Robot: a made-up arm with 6 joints.
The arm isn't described. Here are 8 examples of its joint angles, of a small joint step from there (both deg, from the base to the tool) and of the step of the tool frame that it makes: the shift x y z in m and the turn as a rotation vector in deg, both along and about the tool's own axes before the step.
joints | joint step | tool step
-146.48 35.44 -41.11 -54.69 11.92 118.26 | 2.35 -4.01 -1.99 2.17 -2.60 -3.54 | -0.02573 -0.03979 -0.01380 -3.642 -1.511 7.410
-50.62 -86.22 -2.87 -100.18 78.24 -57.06 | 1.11 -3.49 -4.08 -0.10 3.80 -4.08 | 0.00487 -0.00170 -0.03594 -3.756 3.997 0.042
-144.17 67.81 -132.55 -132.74 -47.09 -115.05 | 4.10 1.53 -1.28 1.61 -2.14 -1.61 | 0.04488 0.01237 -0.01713 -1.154 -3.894 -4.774
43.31 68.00 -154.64 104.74 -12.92 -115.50 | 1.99 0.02 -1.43 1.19 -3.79 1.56 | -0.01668 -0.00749 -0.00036 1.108 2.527 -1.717
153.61 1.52 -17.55 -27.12 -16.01 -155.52 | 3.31 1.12 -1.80 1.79 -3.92 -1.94 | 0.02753 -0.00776 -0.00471 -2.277 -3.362 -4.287
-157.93 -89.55 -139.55 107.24 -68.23 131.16 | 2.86 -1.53 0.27 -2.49 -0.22 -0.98 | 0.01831 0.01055 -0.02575 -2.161 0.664 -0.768
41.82 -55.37 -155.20 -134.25 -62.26 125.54 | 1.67 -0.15 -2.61 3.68 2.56 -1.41 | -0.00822 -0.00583 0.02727 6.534 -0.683 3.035
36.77 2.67 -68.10 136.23 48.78 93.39 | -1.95 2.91 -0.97 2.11 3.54 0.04 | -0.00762 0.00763 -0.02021 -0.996 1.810 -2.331
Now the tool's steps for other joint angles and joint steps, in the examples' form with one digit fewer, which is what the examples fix.
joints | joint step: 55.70 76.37 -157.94 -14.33 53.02 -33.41 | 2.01 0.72 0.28 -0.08 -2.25 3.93
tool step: -0.0279 0.0056 0.0043 1.97 1.86 0.88
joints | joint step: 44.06 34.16 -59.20 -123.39 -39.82 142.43 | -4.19 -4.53 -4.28 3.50 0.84 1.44
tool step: -0.0388 -0.0364 0.0337 8.05 2.94 8.78
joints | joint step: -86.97 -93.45 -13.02 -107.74 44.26 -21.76 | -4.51 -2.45 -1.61 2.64 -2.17 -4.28
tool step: 0.0116 -0.0153 -0.0033 -3.02 -1.37 -1.48
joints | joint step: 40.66 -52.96 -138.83 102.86 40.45 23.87 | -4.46 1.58 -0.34 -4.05 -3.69 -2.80
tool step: 0.0277 0.0155 0.0282 5.82 -9.39 0.13
